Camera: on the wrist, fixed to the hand. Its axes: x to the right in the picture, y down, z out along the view.
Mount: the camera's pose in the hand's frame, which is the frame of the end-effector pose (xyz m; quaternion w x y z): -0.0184 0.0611 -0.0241 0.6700 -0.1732 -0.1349 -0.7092
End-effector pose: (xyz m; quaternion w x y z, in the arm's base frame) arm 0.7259 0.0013 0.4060 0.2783 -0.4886 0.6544 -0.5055
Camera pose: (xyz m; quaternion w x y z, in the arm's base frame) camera 0.6901 0.0283 0.3546 0.1684 0.9079 -0.1419 0.3568
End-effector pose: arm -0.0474 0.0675 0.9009 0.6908 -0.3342 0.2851 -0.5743
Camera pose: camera -0.0326 0.0895 0.8381 0.0361 -0.6232 -0.0397 -0.7802
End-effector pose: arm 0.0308 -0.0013 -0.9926 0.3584 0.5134 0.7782 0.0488
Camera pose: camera 0.0668 0.0190 -0.9383 0.4686 -0.2634 0.8287 -0.1559
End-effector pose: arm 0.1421 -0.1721 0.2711 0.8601 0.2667 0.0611 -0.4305
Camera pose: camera 0.1809 -0.1170 0.2816 0.3254 -0.0717 0.1886 -0.9238
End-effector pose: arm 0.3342 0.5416 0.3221 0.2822 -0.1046 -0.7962 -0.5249
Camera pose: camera 0.3857 0.5485 0.3663 0.3087 -0.3749 0.5548 0.6756
